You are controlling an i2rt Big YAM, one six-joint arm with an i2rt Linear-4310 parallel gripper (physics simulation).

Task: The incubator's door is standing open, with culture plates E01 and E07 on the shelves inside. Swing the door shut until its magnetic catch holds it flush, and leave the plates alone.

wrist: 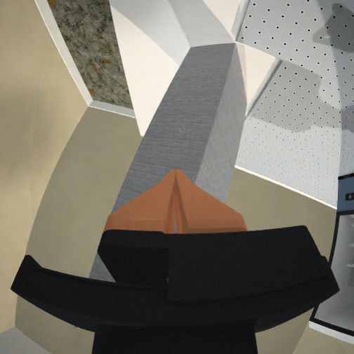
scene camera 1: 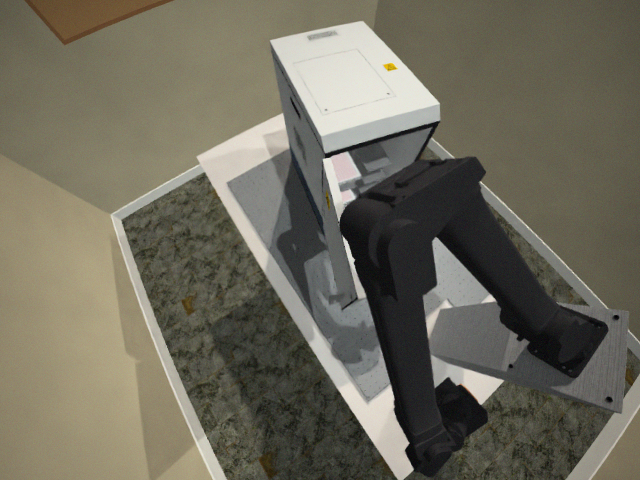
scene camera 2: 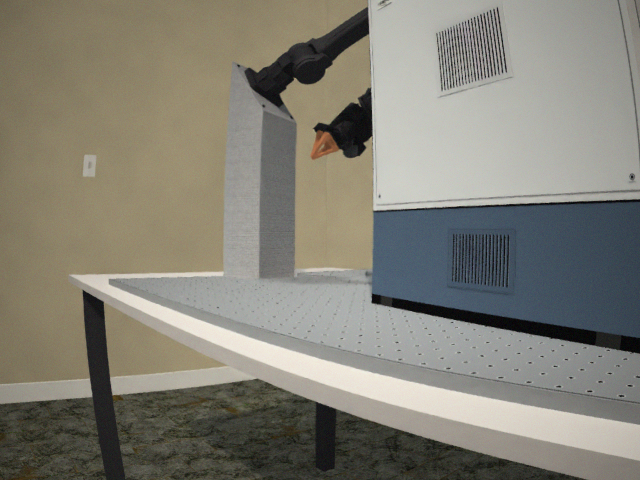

Labels:
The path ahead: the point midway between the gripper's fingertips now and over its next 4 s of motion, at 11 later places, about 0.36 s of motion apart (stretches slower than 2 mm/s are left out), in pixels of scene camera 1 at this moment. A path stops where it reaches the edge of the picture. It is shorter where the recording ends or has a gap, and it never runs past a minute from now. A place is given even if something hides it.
My gripper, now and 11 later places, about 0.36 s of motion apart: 463, 388; 426, 417; 376, 459; 358, 428; 322, 368; 322, 364; 365, 345; 396, 322; 423, 307; 424, 294; 425, 259; 430, 225

